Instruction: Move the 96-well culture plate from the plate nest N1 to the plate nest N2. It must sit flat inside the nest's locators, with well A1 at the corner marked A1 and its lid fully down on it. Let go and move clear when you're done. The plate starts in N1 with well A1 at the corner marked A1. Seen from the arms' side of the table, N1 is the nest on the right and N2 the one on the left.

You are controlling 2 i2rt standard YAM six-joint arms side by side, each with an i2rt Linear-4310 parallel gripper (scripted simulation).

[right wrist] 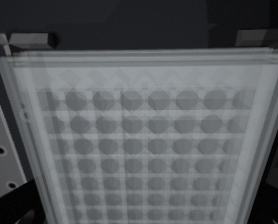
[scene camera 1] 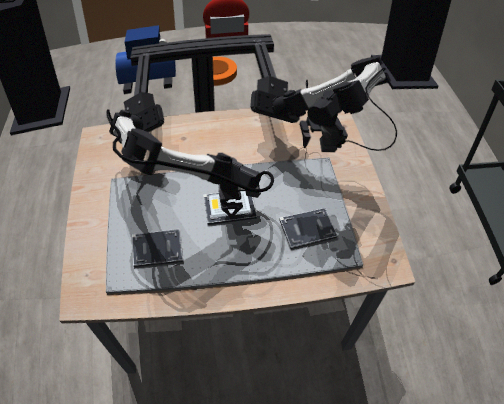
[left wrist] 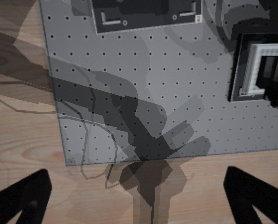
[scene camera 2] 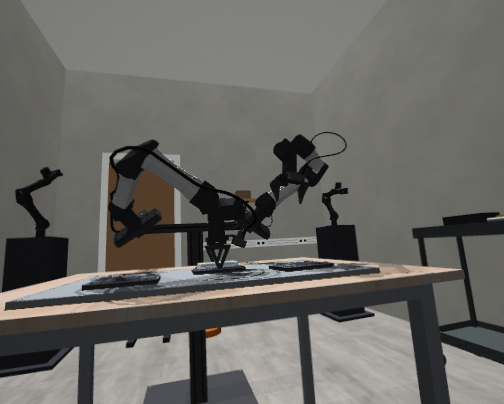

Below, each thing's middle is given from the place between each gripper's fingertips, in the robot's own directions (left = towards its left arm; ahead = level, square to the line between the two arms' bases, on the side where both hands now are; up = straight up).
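The plate nest (right wrist: 69, 32) is 20 mm below my right hand (scene camera 2: 217, 267). Measured from my right hand, nest N2 (scene camera 1: 310, 231) is 130 mm ahead, 240 mm to the left and 20 mm below, while nest N1 (scene camera 1: 156, 247) is 130 mm ahead, 260 mm to the right and 20 mm below.
From my left hand (scene camera 1: 318, 147), I find the nest N2 14 cm ahead, 5 cm to the right and 23 cm below. The plate nest is 1 cm ahead of my left hand, 29 cm to the right of it and 23 cm below it. As for nest N1, it sits 54 cm to the right of my left hand, 14 cm ahead of it and 23 cm below it.
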